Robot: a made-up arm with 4 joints.
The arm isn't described. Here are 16 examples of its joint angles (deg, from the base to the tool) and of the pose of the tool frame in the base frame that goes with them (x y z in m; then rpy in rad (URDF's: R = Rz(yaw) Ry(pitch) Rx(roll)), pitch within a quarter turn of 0, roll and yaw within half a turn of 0).
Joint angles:
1: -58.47 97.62 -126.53 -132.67
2: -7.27 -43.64 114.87 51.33
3: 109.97 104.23 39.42 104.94
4: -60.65 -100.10 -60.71 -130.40
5: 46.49 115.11 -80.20 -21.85
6: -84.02 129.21 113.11 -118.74
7: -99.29 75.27 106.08 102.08
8: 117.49 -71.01 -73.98 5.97
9: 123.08 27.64 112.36 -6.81
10: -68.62 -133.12 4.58 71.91
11: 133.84 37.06 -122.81 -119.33
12: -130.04 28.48 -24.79 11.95
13: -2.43 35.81 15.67 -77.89
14: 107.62 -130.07 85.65 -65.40
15: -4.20 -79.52 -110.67 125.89
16: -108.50 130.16 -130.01 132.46
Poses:
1: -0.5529 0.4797 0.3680 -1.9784 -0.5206 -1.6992
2: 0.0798 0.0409 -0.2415 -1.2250 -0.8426 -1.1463
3: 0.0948 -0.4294 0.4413 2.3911 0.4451 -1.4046
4: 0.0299 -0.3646 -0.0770 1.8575 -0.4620 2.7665
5: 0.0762 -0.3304 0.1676 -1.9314 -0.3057 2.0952
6: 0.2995 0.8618 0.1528 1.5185 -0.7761 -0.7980
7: -0.0462 0.2382 0.4068 1.3498 -0.3096 1.1959
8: 0.2101 -0.1098 -0.0916 1.2025 0.2277 -2.8556
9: -0.4524 0.0720 0.2185 0.4634 0.2841 0.2818
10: 0.0139 0.4186 -0.2238 -0.1210 1.0668 -1.2490
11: 0.2759 0.1156 0.6615 -2.4983 0.5654 1.8266
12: 0.0987 0.0060 -0.0147 -0.2540 -0.6504 -1.7281
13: -0.4238 0.3169 0.1730 0.2158 0.7406 -0.1193
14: -0.4811 -0.3734 -0.3299 -1.9687 -0.5958 -0.7380
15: 0.1820 0.1663 -0.0352 1.9697 0.0561 -0.6549
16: 0.2677 0.4201 -0.0676 -0.6330 0.1446 1.7977
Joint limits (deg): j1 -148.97..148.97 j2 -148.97..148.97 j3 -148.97..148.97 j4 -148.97..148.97
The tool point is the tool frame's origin. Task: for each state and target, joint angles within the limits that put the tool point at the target. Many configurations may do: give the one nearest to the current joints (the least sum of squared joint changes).
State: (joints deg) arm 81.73 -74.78 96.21 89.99
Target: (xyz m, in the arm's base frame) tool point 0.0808 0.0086 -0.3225
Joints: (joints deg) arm 73.65 -95.06 94.44 110.38
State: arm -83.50 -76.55 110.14 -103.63
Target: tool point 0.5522 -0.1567 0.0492
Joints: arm -77.84 -68.95 61.81 -101.77
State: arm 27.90 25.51 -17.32 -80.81
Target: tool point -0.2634 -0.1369 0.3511
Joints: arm 23.80 -11.27 -22.46 -77.56
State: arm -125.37 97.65 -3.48 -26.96
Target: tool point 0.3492 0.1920 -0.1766
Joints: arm -118.69 98.17 5.02 -68.86
